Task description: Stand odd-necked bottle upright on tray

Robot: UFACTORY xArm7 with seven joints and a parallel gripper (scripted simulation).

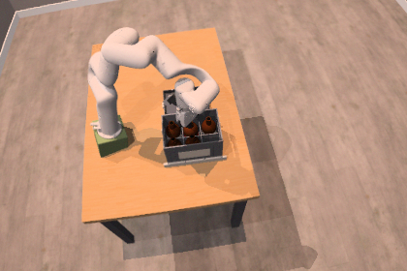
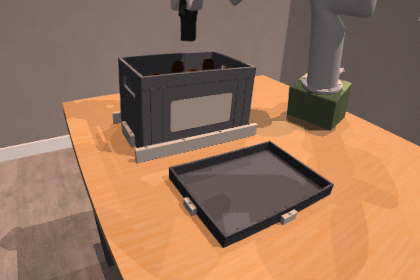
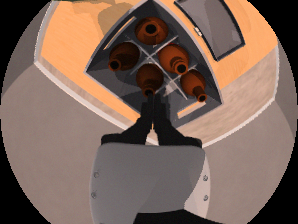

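Right now the crate is 160 mm below my hand, 20 mm to the left of it and 10 mm ahead of it. Also, from my hand: dark tray: 290 mm to the left, 230 mm below, 10 mm ahead; then glass bottle: 150 mm below, 100 mm ahead, 60 mm to the left.
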